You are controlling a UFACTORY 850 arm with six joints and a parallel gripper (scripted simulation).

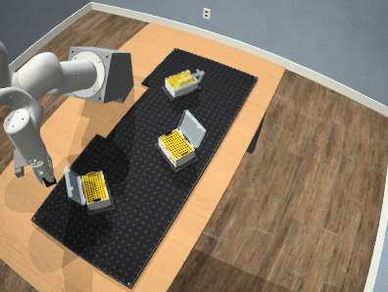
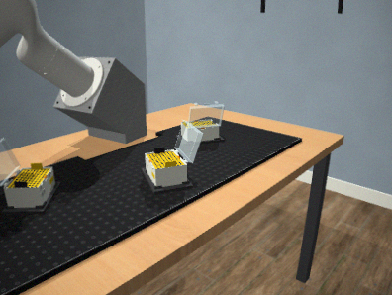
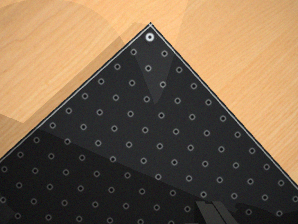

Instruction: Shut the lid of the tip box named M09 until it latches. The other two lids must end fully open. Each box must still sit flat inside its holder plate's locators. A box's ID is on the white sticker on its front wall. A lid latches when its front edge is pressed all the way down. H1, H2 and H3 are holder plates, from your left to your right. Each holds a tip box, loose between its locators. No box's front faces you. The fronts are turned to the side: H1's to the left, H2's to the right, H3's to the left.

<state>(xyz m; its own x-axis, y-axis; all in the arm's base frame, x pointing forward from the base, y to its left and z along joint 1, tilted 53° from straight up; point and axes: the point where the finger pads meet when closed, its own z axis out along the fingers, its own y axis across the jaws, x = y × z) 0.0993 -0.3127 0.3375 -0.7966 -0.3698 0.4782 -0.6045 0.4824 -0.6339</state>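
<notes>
Right now the yellow tip rack is 120 mm below my hand, 110 mm ahead of it and 80 mm to the left of it.
</notes>
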